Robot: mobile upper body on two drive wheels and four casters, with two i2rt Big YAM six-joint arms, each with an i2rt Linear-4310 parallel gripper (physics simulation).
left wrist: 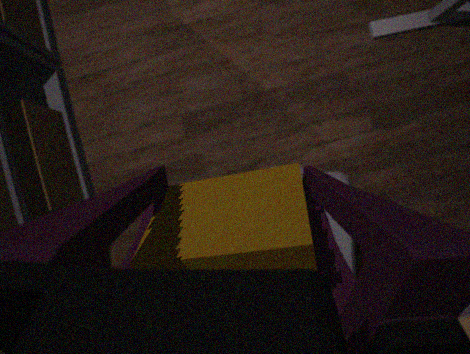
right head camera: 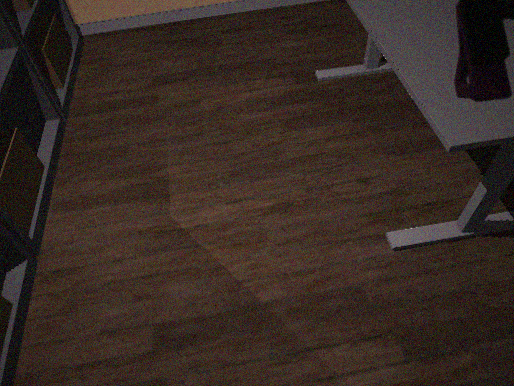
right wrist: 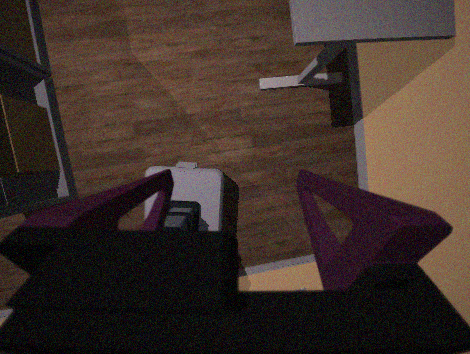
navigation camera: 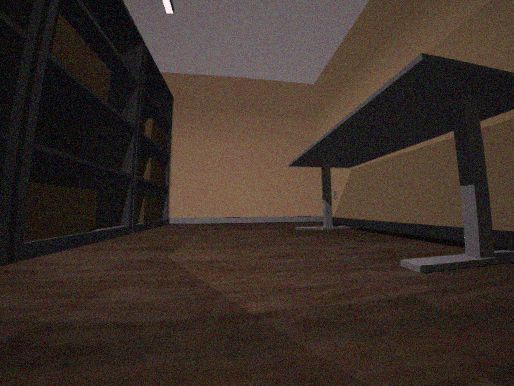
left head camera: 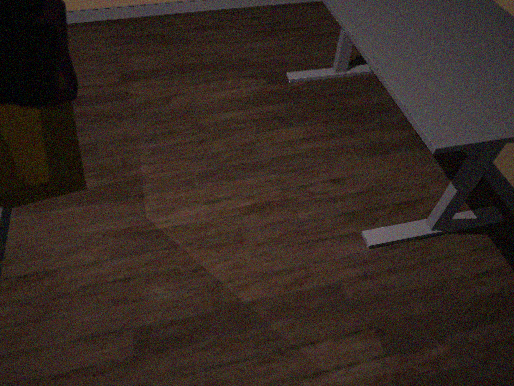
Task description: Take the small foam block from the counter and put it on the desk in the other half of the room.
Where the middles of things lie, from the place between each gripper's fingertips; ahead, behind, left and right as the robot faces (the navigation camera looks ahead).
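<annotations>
Yellow foam block point(left wrist: 253, 220): 1 cm above my right hand, 45 cm to the left of it and 6 cm behind it.
Relative to my left hand, the yellow foam block is 50 mm behind.
</annotations>
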